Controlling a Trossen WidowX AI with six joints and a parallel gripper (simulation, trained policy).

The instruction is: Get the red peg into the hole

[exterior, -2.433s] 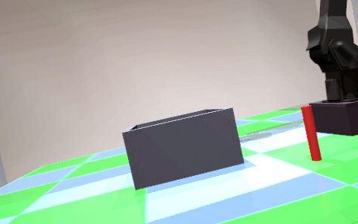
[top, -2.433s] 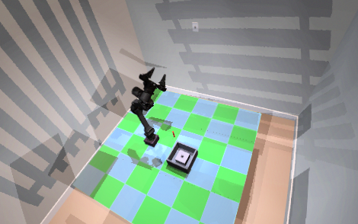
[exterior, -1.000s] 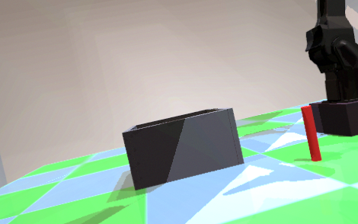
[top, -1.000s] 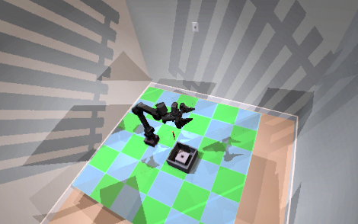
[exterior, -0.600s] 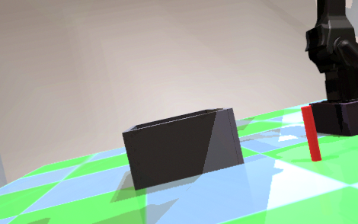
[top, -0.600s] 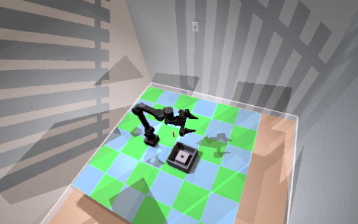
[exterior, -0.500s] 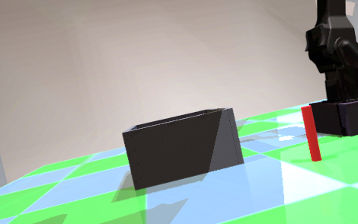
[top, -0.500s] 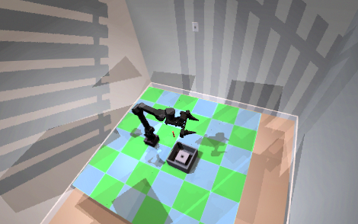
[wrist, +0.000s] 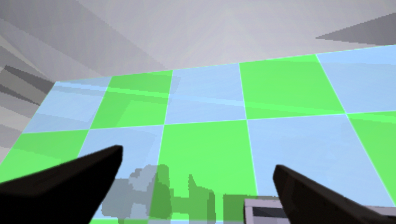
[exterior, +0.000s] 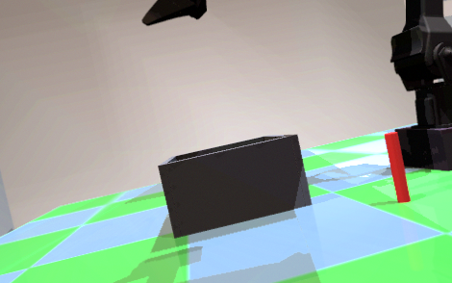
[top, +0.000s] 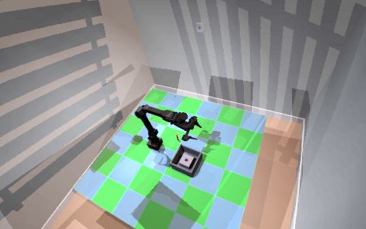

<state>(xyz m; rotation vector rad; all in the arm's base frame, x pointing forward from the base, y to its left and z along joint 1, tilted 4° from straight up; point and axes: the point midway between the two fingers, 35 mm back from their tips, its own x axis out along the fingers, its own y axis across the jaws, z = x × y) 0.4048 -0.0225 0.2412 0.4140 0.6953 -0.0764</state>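
Right now the red peg is 260 mm below my gripper tip, 240 mm behind it and 90 mm to the left of it. Also, from my gripper tip: pale plate (250 mm below, 110 mm to the right, 100 mm behind); dark box (270 mm below, 110 mm to the right, 100 mm behind).
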